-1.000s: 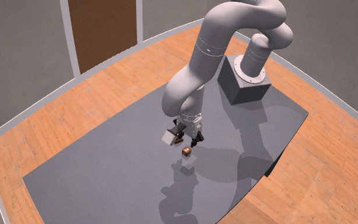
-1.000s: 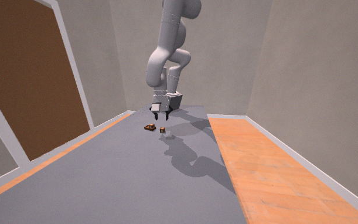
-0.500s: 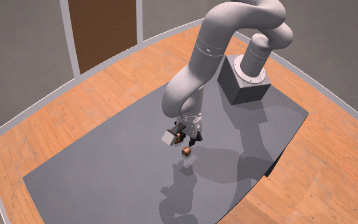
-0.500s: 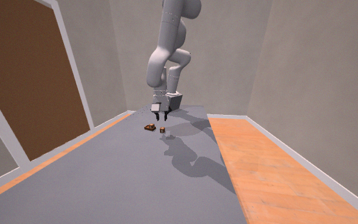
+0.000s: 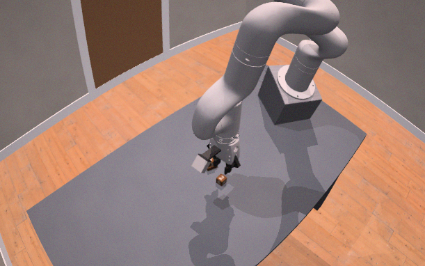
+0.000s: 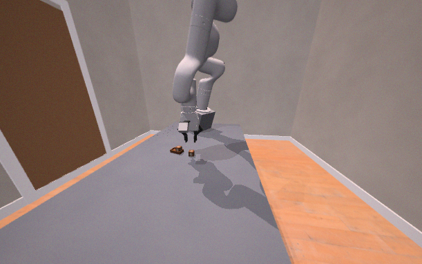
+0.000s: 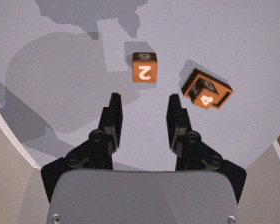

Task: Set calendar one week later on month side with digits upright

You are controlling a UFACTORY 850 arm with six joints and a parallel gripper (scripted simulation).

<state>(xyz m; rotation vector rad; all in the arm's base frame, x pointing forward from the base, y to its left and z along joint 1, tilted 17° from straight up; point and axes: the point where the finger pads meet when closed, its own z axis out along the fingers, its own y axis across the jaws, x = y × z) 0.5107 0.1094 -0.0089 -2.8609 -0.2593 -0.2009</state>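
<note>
Right now my hand is 90 mm above the number cube. Also, from my hand: brown wooden calendar tray 110 mm to the right, 100 mm below, 20 mm behind.
</note>
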